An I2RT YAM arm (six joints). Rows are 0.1 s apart.
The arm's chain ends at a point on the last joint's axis. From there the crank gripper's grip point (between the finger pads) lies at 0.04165 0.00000 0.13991 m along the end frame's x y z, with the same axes.
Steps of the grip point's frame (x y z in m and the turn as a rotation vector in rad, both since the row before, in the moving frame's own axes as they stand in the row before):
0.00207 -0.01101 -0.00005 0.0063 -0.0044 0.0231
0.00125 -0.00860 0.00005 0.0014 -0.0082 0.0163
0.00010 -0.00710 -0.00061 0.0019 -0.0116 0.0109
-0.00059 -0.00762 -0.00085 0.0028 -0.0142 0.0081
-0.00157 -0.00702 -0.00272 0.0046 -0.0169 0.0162
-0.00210 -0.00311 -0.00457 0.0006 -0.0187 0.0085
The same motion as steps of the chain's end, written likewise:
0.00269 -0.01108 -0.00023 0.0063 -0.0044 0.0231
0.00240 -0.00907 -0.00029 0.0014 -0.0082 0.0163
0.00173 -0.00728 -0.00108 0.0019 -0.0116 0.0109
0.00140 -0.00756 -0.00143 0.0028 -0.0142 0.0081
0.00080 -0.00703 -0.00340 0.0046 -0.0169 0.0162
0.00052 -0.00337 -0.00532 0.0006 -0.0187 0.0085

